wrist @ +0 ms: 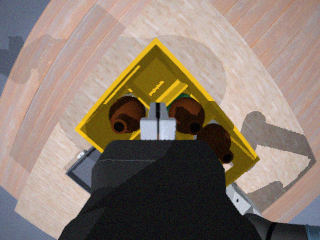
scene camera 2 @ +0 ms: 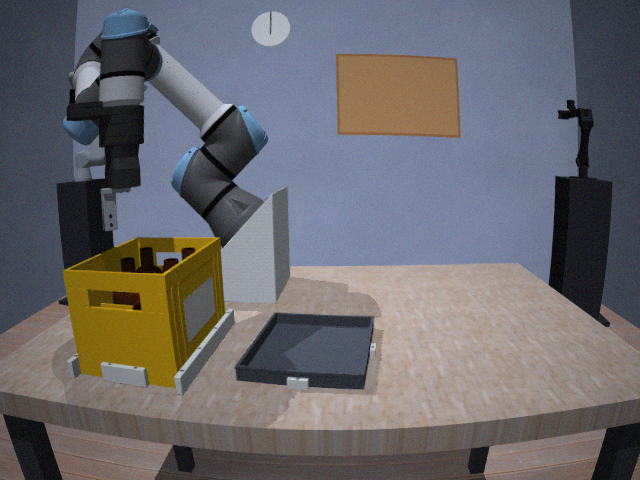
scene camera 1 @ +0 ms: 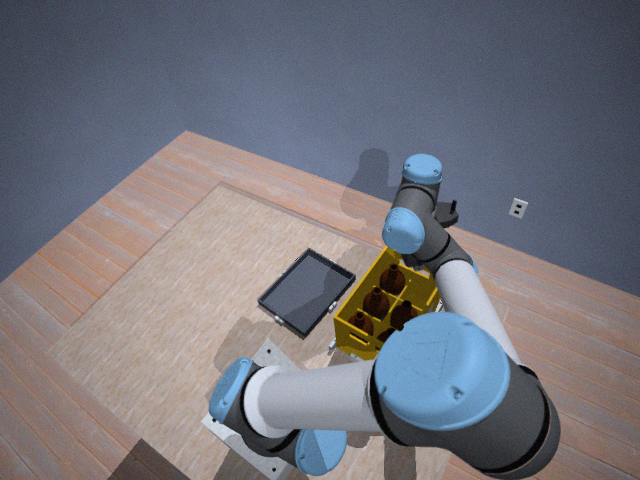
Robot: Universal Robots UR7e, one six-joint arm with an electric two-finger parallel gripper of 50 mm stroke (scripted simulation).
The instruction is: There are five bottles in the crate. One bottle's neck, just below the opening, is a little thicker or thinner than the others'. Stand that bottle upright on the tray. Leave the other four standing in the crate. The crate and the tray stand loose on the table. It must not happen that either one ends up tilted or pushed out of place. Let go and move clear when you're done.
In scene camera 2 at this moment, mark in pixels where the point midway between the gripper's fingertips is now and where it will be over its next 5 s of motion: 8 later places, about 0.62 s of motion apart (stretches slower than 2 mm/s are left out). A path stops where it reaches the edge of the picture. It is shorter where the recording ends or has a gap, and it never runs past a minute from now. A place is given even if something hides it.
My gripper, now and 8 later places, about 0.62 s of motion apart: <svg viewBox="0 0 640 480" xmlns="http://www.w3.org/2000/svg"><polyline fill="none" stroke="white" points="110,230 99,233 99,241 100,254 101,259 101,263 103,273 104,282 104,283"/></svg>
